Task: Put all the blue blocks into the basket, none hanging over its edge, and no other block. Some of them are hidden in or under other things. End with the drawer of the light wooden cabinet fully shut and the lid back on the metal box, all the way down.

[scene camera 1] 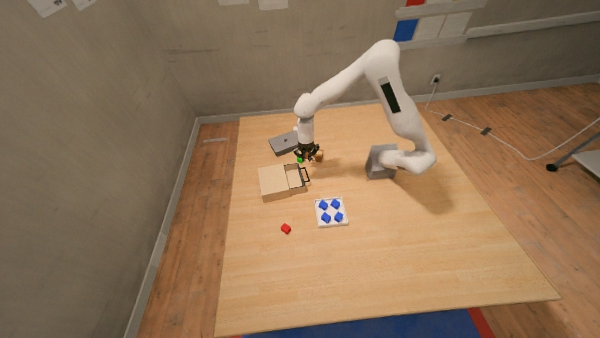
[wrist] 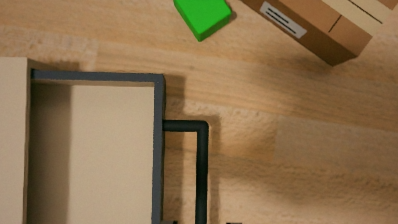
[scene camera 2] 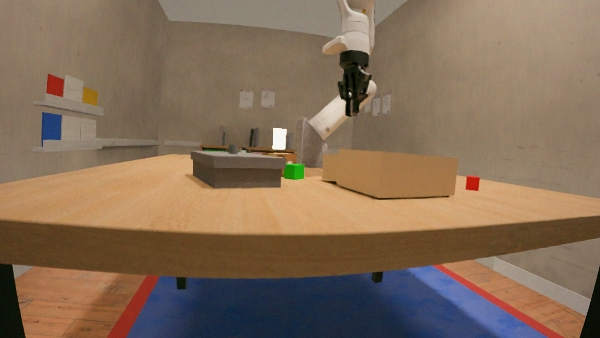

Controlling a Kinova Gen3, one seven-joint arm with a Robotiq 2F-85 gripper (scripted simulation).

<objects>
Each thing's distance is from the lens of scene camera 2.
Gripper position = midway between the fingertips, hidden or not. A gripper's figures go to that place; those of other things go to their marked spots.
gripper (scene camera 2: 351,116): 0.71 m
light wooden cabinet (scene camera 2: 383,175): 0.44 m
metal box (scene camera 2: 218,178): 0.45 m
</objects>
